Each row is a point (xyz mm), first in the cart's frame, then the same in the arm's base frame.
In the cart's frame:
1: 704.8 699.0 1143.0
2: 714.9 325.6 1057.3
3: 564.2 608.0 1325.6
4: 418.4 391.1 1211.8
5: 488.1 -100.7 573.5
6: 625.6 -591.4 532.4
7: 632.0 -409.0 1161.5
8: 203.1 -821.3 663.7
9: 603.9 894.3 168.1
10: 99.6 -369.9 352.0
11: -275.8 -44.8 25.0
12: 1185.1 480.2 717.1
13: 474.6 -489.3 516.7
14: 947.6 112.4 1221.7
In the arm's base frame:
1: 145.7 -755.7 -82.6
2: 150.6 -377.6 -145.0
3: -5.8 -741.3 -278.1
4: -151.3 -498.2 -246.9
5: -63.0 199.0 153.5
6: 64.0 669.4 -1.4
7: 44.4 262.4 -514.3
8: -370.0 830.4 -186.7
9: 97.1 -567.9 897.8
10: -447.0 530.2 277.6
11: -797.8 351.3 723.0
12: 640.5 -389.6 202.3
13: -83.5 580.1 59.9
14: 369.7 -241.4 -390.1

